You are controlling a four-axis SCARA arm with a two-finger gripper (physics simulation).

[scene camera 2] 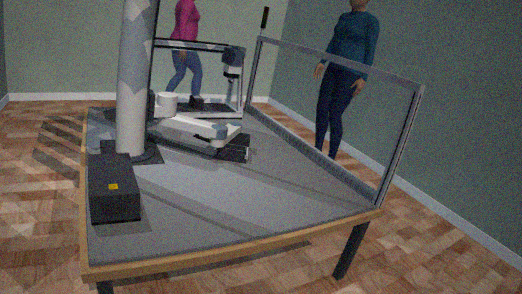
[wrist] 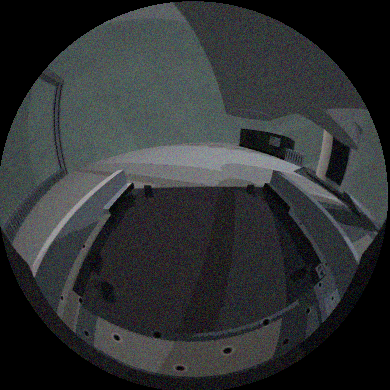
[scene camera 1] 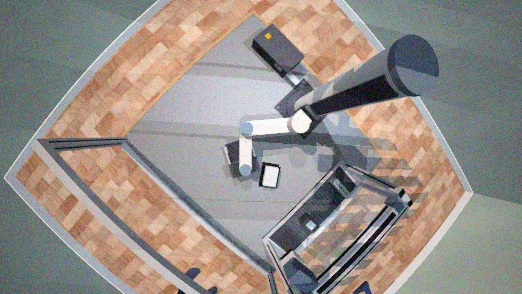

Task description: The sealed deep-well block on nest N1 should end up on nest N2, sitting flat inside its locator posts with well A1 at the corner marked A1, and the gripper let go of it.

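Pixels of known places: gripper, fingertip midpoint: (scene camera 2: 230,155) (wrist: 200,174) (scene camera 1: 237,142); arm's base, origin of the base link: (scene camera 2: 130,153) (wrist: 327,187).
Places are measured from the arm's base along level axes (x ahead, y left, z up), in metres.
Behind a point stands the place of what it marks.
Observation:
My gripper (scene camera 1: 242,161) (scene camera 2: 233,143) (wrist: 200,174) @(x 0.487, y -0.154, z 0.042 m) is shut on the sealed deep-well block (scene camera 1: 234,151) @(x 0.539, y -0.125, z 0.024 m) (scene camera 2: 235,151) @(x 0.549, y -0.082, z 0.025 m) (wrist: 165,250) @(x 0.538, y -0.105, z 0.025 m). The block's wide dark top fills the middle of the wrist view, with a grey finger plate along its left and right sides. It sits low over the table under the arm's end; the nest beneath is mostly hidden, and I cannot tell its exact seating. A small A1 mark (wrist: 320,271) shows at the lower right in the wrist view. In scene camera 1, a white-centred, black-rimmed rectangle (scene camera 1: 270,176) @(x 0.488, y 0.150, z 0.067 m) lies just right of the gripper, probably the other nest.
The robot's column (scene camera 2: 132,85) @(x -0.010, y -0.074, z 0.364 m) stands behind the arm. A black controller box (scene camera 1: 278,49) @(x -0.104, y -0.393, z 0.128 m) (scene camera 2: 114,192) @(x -0.119, y -0.535, z 0.128 m) with a yellow label stands near the table edge. A framed machine (scene camera 1: 320,217) @(x 0.449, y 0.632, z 0.062 m) stands right of the nests in scene camera 1. A clear framed guard (scene camera 2: 345,61) @(x 1.004, y -0.252, z 0.606 m) borders the table. People stand beyond it.

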